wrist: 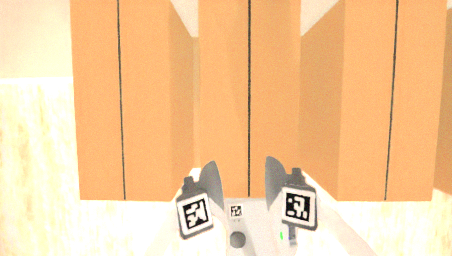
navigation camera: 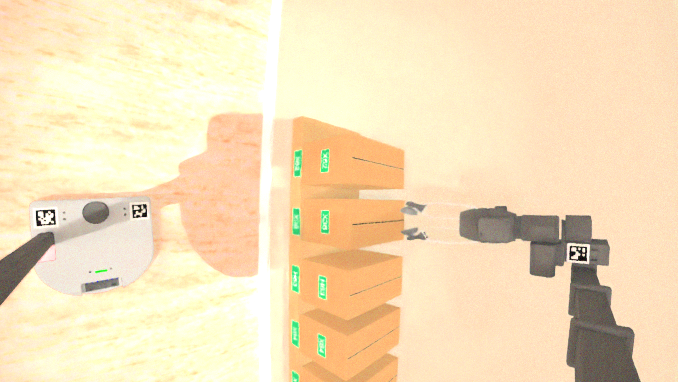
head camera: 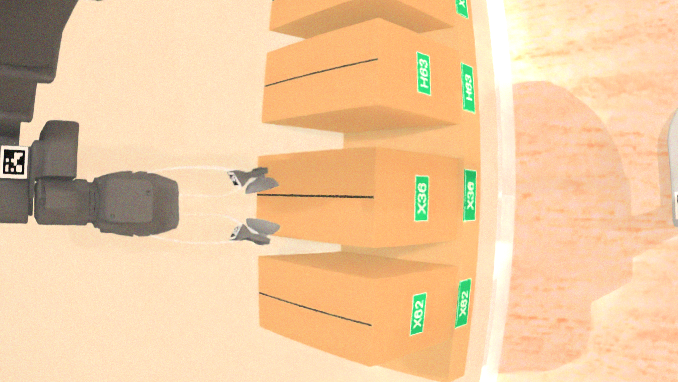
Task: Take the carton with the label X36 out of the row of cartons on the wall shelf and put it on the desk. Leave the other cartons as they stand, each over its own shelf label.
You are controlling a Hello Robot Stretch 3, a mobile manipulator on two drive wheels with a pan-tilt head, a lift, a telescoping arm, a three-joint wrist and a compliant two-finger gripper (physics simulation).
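Places are measured from the robot's base along level axes (x back, y right, z up), in metres.
Pixels of known places: gripper, fingertip midpoint: (navigation camera: 401, 220) (head camera: 276, 206); robot's base, origin of the base link: (navigation camera: 96, 211).
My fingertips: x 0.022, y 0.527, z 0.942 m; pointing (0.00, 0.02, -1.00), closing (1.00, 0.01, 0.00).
Note:
For each thing: its top centre in the pictures, then the offset to it from my fingertips.
- X36 carton, middle of its top: (head camera: 306, 195) (navigation camera: 381, 222) dx +0.018, dy +0.065, dz -0.099 m
- X62 carton, middle of its top: (head camera: 307, 308) (navigation camera: 381, 164) dx -0.138, dy +0.072, dz -0.099 m
- H63 carton, middle of its top: (head camera: 313, 73) (navigation camera: 379, 284) dx +0.188, dy +0.047, dz -0.099 m
The X36 carton (head camera: 320, 175) (navigation camera: 370, 215) (wrist: 249, 100) is a tall orange box with a black line on its top and a green X36 label on its front. It stands upright on the wall shelf (head camera: 470, 142) (navigation camera: 296, 192) over the shelf label X36. My gripper (head camera: 263, 205) (navigation camera: 412, 221) (wrist: 241, 177) is open and empty, pointing down over this carton. Its fingertips overlap the top's far edge in the head view and lie near its front edge in the wrist view. The height gap cannot be told exactly. The desk does not show.
The X62 carton (head camera: 320, 285) (navigation camera: 370, 167) (wrist: 125, 100) and the H63 carton (head camera: 320, 85) (navigation camera: 365, 280) (wrist: 390, 100) stand on either side, with narrow gaps. More cartons follow beyond H63. The robot base (navigation camera: 95, 240) is on the wooden floor in front of the shelf.

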